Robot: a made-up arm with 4 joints. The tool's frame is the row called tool. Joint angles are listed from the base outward.
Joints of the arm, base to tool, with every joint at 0 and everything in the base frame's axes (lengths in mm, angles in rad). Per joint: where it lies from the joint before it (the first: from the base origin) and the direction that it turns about. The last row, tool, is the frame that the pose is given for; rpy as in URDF.
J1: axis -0.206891 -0.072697 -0.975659 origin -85 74 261
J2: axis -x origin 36 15 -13
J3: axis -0.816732 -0.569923 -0.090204 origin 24 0 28
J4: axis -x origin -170 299 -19
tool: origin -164 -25 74 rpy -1.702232 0.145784 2.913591
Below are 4 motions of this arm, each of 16 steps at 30 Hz.
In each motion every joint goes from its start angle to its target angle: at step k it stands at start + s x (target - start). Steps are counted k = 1, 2, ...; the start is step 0. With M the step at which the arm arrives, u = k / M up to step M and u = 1 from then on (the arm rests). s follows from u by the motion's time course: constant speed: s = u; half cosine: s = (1 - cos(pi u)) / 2; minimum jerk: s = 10 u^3 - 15 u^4 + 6 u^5.
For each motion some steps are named. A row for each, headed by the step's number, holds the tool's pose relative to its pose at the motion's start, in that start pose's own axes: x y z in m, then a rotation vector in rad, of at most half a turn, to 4 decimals.
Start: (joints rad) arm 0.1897 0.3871 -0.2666 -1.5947
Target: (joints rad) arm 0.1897 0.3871 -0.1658 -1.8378
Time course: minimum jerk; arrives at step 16
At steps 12, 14, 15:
12: -0.0163 -0.0005 0.0472 -0.1467 -0.0268 -0.0352
14: -0.0181 -0.0006 0.0517 -0.1609 -0.0294 -0.0392
15: -0.0183 -0.0006 0.0524 -0.1631 -0.0298 -0.0398

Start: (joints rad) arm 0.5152 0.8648 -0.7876 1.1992
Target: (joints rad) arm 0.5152 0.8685 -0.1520 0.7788
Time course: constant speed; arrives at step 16
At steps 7, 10, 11, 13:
7: 0.0199 0.0634 -0.1043 0.0550 0.1378 0.0755
10: 0.0233 0.0980 -0.1443 0.0768 0.1927 0.1157
11: 0.0238 0.1103 -0.1568 0.0838 0.2103 0.1301
13: 0.0237 0.1363 -0.1806 0.0977 0.2443 0.1604

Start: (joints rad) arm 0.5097 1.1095 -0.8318 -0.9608
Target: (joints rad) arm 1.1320 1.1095 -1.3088 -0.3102
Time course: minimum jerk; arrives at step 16
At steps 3, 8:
3: -0.0041 0.0003 -0.0185 0.0095 0.0313 0.0131
8: -0.0743 -0.0160 -0.1768 0.0830 0.3181 0.1003

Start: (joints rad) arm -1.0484 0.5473 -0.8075 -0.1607
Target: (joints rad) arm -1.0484 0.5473 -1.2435 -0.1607
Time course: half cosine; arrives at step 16
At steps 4, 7, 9, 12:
4: -0.0048 -0.0257 -0.0026 -0.0420 0.0125 -0.0464
7: -0.0161 -0.0701 -0.0043 -0.1154 0.0344 -0.1276
9: -0.0271 -0.1032 -0.0033 -0.1714 0.0510 -0.1895
12: -0.0445 -0.1454 0.0012 -0.2448 0.0729 -0.2707

